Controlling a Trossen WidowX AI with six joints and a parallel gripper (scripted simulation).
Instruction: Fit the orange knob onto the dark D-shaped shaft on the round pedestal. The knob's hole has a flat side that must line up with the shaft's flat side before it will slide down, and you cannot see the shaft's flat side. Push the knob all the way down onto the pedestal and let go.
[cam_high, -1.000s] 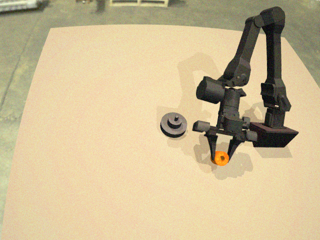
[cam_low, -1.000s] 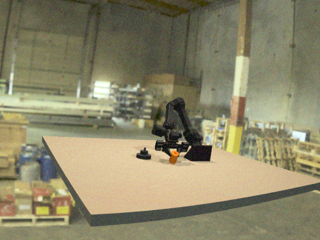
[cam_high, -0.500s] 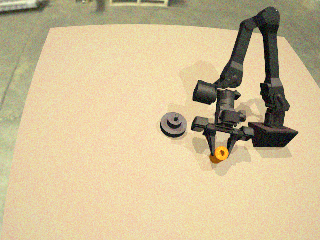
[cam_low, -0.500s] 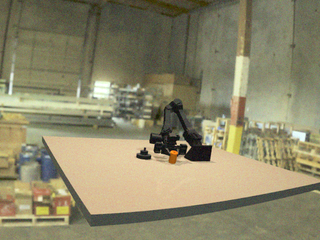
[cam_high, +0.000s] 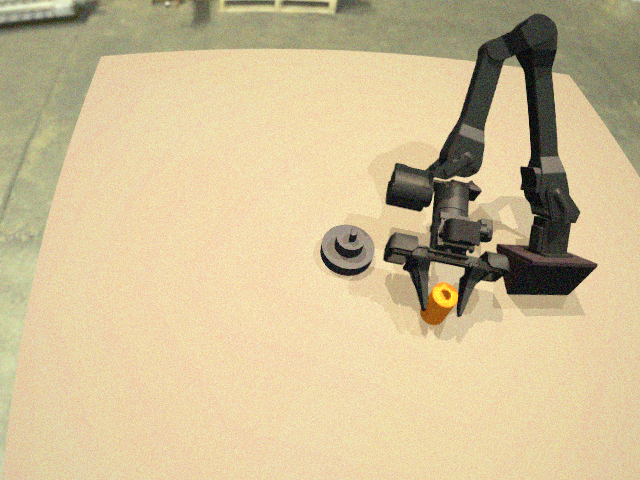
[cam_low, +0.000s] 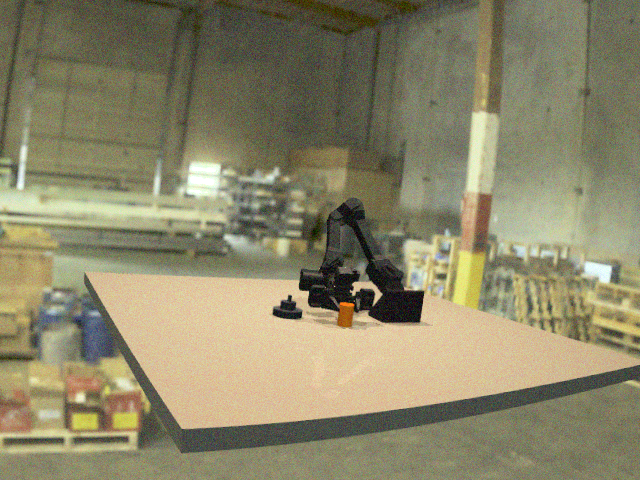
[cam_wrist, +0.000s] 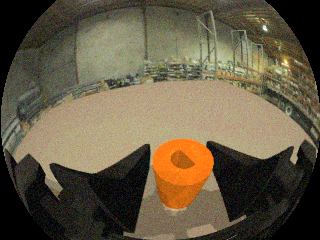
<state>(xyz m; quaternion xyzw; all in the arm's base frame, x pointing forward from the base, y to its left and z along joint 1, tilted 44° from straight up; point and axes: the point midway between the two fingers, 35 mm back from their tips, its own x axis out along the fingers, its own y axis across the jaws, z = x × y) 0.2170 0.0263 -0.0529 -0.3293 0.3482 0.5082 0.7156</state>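
Now: gripper tip 2 cm to the left of the orange knob, 2 cm above it and 1 cm past it. From my gripper tip the other things lie so: pedestal (14 cm to the right, 11 cm ahead, 2 cm below).
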